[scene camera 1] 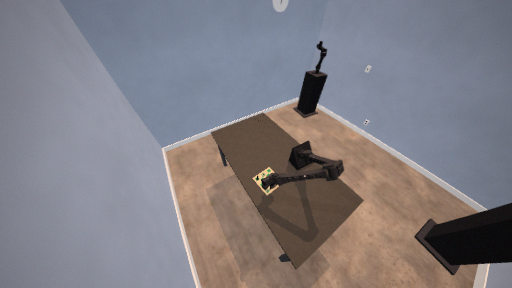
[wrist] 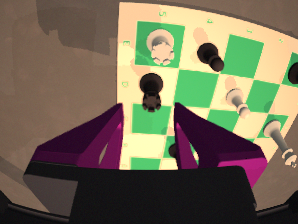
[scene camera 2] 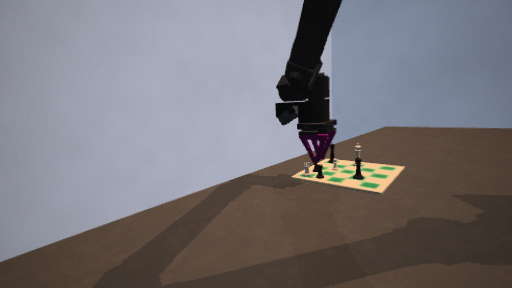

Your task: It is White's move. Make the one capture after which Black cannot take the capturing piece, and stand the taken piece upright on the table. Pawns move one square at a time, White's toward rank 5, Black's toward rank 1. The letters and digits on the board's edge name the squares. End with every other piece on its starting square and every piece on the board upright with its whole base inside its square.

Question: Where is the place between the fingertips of my gripper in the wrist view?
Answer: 148, 110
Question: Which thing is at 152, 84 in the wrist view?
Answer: A black pawn.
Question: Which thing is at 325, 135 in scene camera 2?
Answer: My gripper.
